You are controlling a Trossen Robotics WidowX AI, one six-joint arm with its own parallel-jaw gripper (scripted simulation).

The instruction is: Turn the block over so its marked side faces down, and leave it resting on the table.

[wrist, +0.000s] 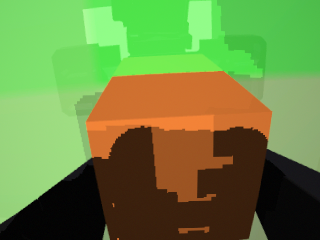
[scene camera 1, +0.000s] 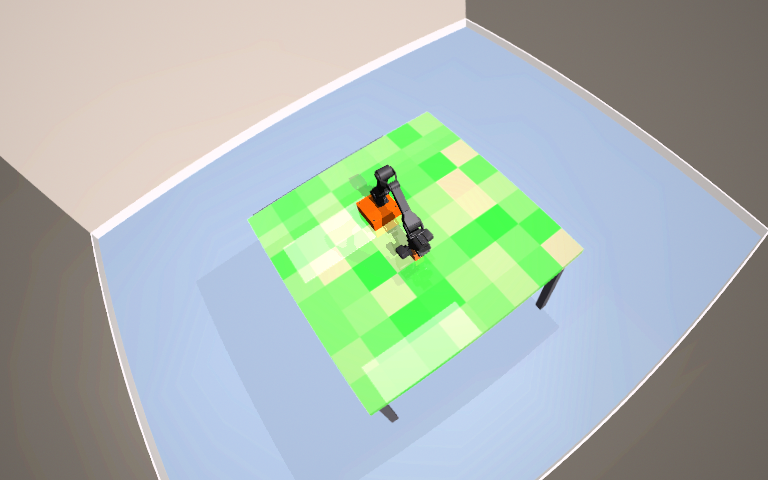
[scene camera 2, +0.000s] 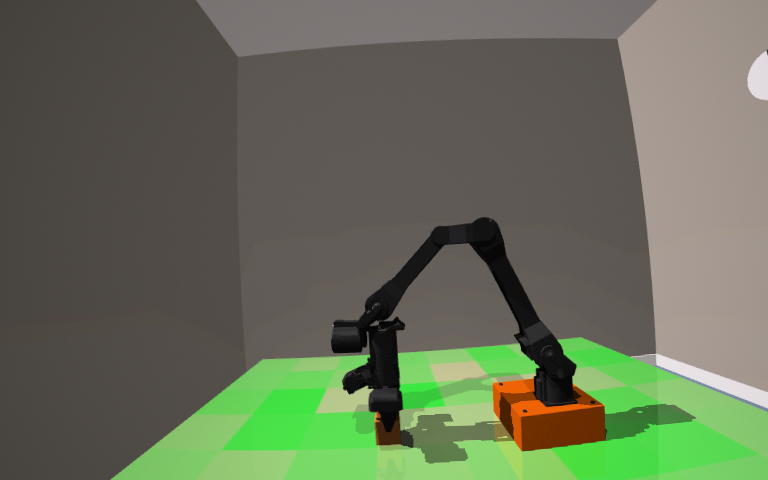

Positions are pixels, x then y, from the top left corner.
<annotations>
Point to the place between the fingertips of my gripper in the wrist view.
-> At 175,159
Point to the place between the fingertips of my gripper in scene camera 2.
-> At 388,425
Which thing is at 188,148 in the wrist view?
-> An orange block.
</annotations>
